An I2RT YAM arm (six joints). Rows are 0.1 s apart.
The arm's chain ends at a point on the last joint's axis. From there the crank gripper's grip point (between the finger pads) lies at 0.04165 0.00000 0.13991 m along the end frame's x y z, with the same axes.
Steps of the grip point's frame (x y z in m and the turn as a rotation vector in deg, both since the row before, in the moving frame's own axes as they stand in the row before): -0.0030, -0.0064, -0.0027, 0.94, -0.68, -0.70; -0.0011, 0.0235, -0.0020, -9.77, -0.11, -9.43; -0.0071, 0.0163, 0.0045, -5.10, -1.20, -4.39; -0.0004, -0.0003, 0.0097, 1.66, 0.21, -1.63; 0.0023, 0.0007, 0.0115, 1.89, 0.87, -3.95; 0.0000, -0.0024, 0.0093, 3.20, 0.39, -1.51; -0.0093, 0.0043, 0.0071, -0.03, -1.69, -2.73; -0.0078, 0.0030, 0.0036, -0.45, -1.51, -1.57; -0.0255, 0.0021, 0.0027, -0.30, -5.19, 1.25
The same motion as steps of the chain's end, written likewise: -0.0013, -0.0036, -0.0032, 0.94, -0.68, -0.70; -0.0022, 0.0066, -0.0006, -9.77, -0.11, -9.43; -0.0045, 0.0069, 0.0041, -5.10, -1.20, -4.39; -0.0008, 0.0049, 0.0099, 1.66, 0.21, -1.63; 0.0004, 0.0082, 0.0123, 1.89, 0.87, -3.95; -0.0008, 0.0065, 0.0098, 3.20, 0.39, -1.51; -0.0051, 0.0061, 0.0059, -0.03, -1.69, -2.73; -0.0041, 0.0030, 0.0026, -0.45, -1.51, -1.57; -0.0127, 0.0006, -0.0005, -0.30, -5.19, 1.25
